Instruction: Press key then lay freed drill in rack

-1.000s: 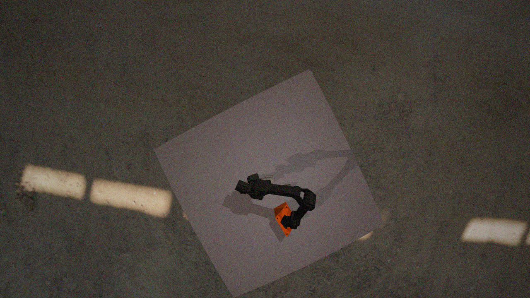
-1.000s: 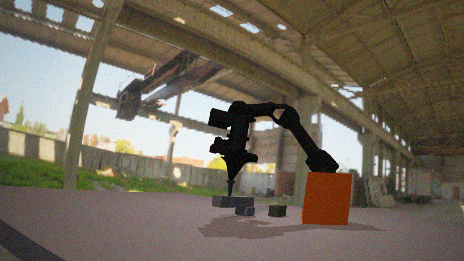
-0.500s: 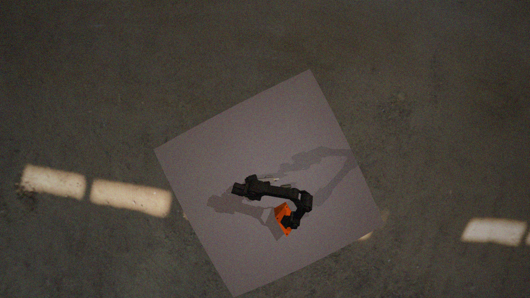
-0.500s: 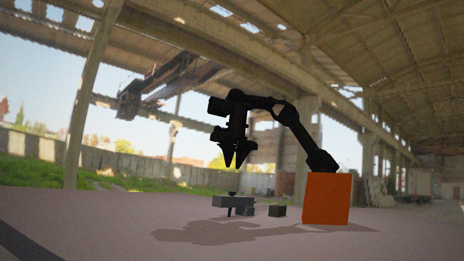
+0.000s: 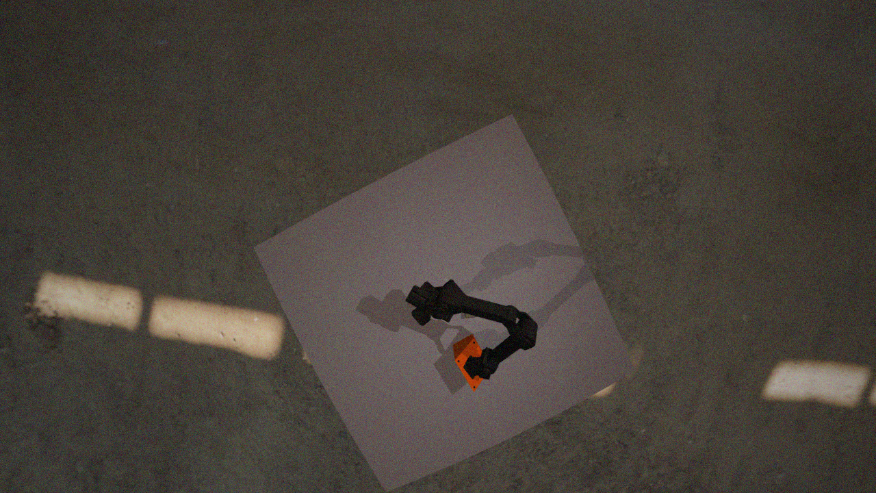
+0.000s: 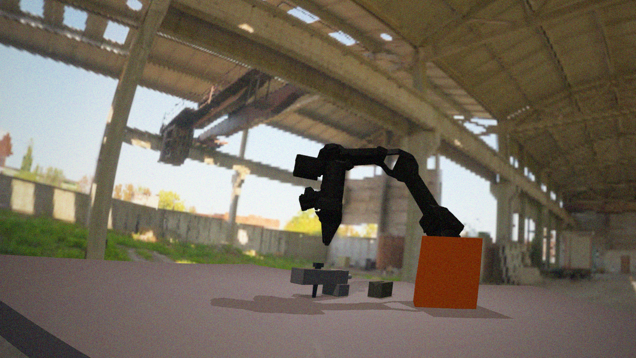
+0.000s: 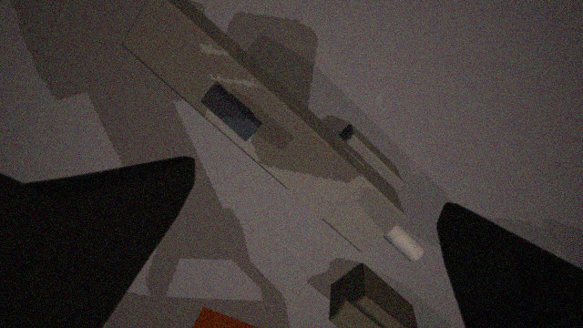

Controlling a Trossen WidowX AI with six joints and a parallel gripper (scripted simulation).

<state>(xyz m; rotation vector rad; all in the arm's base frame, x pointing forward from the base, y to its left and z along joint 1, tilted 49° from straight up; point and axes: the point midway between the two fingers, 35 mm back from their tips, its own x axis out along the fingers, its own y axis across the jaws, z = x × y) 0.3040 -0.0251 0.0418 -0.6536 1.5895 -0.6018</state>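
Now: the yellow drill 30 mm behind my gripper tip, 20 mm to the right of it and 80 mm below it. Round my gripper tip: rack 150 mm behind, 80 mm to the right, 110 mm below; then grey fixture block 10 mm behind, 30 mm to the left, 90 mm below; then black key 10 mm ahead, 50 mm to the left, 80 mm below.
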